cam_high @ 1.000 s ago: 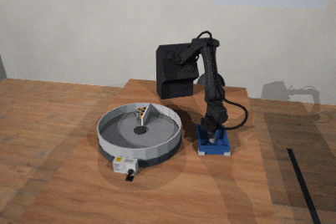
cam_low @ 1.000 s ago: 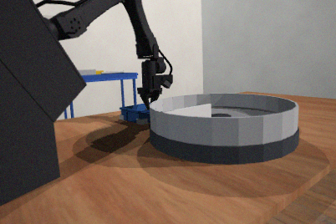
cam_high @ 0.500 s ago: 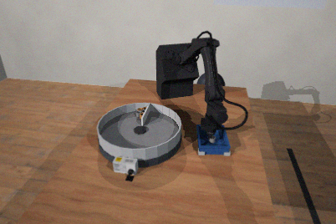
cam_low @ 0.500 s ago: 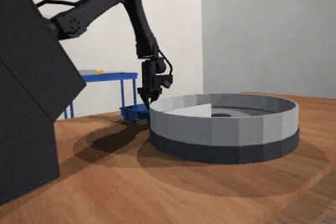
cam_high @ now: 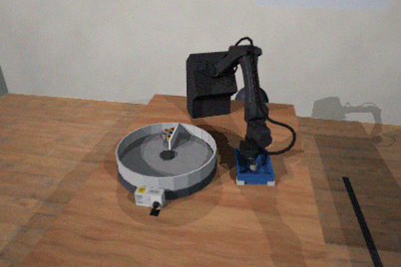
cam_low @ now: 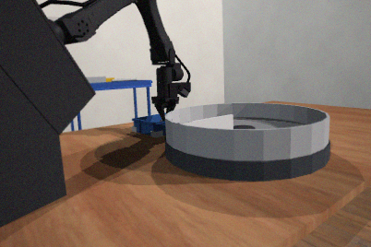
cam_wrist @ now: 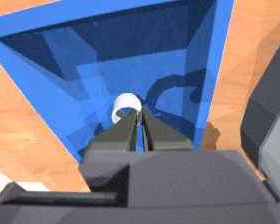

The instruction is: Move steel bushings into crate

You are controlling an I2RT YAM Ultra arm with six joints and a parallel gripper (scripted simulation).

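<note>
Right now my hand is 10 mm past the blue crate, 10 mm to the right of it and 10 mm above it. From my hand the other things lie so: grey turntable 160 mm ahead, 320 mm to the right, 20 mm above.
</note>
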